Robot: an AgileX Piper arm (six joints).
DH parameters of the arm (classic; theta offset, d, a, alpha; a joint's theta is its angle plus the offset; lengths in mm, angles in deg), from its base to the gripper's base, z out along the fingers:
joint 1: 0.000 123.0 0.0 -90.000
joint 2: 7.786 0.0 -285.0 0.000
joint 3: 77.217 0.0 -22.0 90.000
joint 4: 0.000 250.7 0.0 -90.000
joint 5: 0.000 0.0 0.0 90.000
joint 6: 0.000 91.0 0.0 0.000
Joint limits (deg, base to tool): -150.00..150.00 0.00..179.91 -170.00..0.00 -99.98..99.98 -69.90..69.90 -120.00..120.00
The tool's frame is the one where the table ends.
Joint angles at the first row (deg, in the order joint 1, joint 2, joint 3, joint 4, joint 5, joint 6):
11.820 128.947 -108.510 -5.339 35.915 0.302
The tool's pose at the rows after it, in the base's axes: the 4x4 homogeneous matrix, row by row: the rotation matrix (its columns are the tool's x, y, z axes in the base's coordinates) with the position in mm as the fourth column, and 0 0 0 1 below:
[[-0.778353 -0.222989 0.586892 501.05], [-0.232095 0.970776 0.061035 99.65], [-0.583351 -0.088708 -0.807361 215.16], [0 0 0 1]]
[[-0.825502 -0.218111 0.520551 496.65], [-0.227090 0.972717 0.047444 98.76], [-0.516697 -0.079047 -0.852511 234.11], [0 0 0 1]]
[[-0.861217 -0.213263 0.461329 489.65], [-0.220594 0.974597 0.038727 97.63], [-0.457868 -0.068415 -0.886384 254.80], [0 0 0 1]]
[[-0.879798 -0.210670 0.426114 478.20], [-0.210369 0.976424 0.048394 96.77], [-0.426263 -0.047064 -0.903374 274.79], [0 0 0 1]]
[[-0.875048 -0.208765 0.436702 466.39], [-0.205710 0.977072 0.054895 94.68], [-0.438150 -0.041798 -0.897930 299.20], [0 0 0 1]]
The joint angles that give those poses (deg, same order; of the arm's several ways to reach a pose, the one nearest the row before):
11.871 128.945 -112.152 -5.199 42.307 0.000
11.871 128.946 -117.418 -4.402 52.210 -0.310
11.871 128.584 -122.175 -3.728 61.240 -0.426
11.871 126.550 -123.418 -2.517 66.589 -0.427
11.871 123.530 -123.554 -2.217 68.999 -0.427

